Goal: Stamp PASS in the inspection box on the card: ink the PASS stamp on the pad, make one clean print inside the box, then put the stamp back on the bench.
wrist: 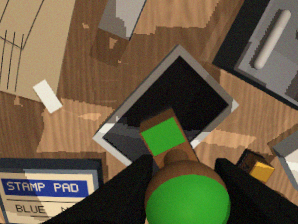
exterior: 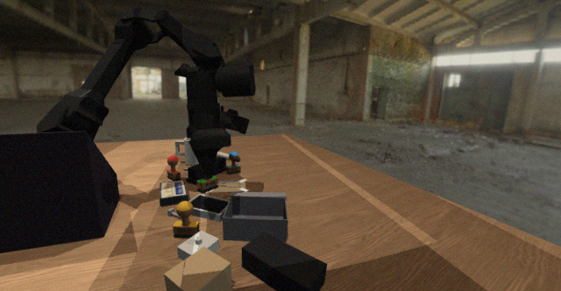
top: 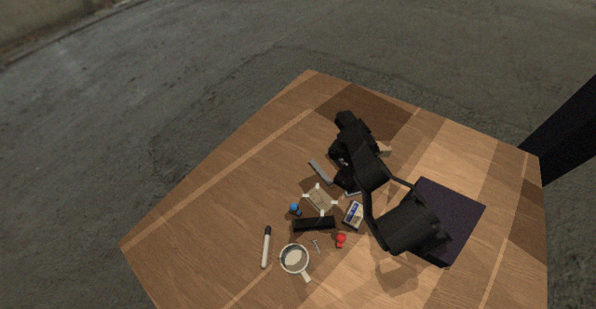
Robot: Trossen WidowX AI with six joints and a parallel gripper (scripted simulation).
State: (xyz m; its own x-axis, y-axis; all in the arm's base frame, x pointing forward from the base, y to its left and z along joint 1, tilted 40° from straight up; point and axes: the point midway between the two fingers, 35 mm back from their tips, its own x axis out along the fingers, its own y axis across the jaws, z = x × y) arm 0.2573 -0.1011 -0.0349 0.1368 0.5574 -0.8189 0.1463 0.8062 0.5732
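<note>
The ink pad lies 8 cm below my gripper tip. Also, from my gripper tip: grey box 10 cm to the right, 7 cm below, 6 cm ahead; yellow stamp 6 cm to the right, 6 cm below, 6 cm behind; green-knobbed stamp 1 cm below.
</note>
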